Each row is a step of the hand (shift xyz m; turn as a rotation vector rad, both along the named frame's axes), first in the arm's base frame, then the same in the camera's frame.
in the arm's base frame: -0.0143 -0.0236 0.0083 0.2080 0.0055 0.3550
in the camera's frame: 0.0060 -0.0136 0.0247 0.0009 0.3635 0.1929
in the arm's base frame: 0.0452 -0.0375 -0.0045 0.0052 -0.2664 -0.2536
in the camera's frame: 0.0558 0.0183 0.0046 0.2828 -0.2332 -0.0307
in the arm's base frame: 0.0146 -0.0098 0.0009 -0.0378 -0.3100 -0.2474
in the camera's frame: 0.0155 0.0081 0.0018 0.2872 -0.2759 0.0135
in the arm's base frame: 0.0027 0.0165 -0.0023 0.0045 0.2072 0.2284
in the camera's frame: -0.0097 0.0061 -0.0124 -0.2253 0.2059 0.0442
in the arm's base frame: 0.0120 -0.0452 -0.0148 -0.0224 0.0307 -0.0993
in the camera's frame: 0.0452 -0.0148 0.0121 -0.0026 -0.0645 -0.0845
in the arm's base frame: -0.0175 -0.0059 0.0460 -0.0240 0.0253 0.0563
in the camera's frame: -0.0214 0.0120 0.0431 -0.0516 0.0236 0.0342
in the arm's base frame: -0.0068 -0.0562 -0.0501 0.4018 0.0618 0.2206
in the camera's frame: 0.0538 -0.0530 -0.0014 0.1196 0.4468 -0.0015
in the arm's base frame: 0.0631 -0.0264 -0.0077 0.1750 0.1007 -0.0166
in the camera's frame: 0.0594 0.0334 -0.0101 0.0357 0.1531 -0.1277
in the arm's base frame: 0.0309 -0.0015 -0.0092 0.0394 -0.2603 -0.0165
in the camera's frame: 0.0225 0.0170 -0.0157 0.2195 -0.0671 0.1300
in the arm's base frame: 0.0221 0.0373 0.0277 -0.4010 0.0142 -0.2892
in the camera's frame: -0.0234 0.0450 -0.0087 -0.1519 -0.4611 -0.0946
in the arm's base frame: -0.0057 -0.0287 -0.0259 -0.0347 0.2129 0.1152
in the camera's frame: 0.0263 -0.0289 -0.0003 -0.2150 0.1126 -0.0304
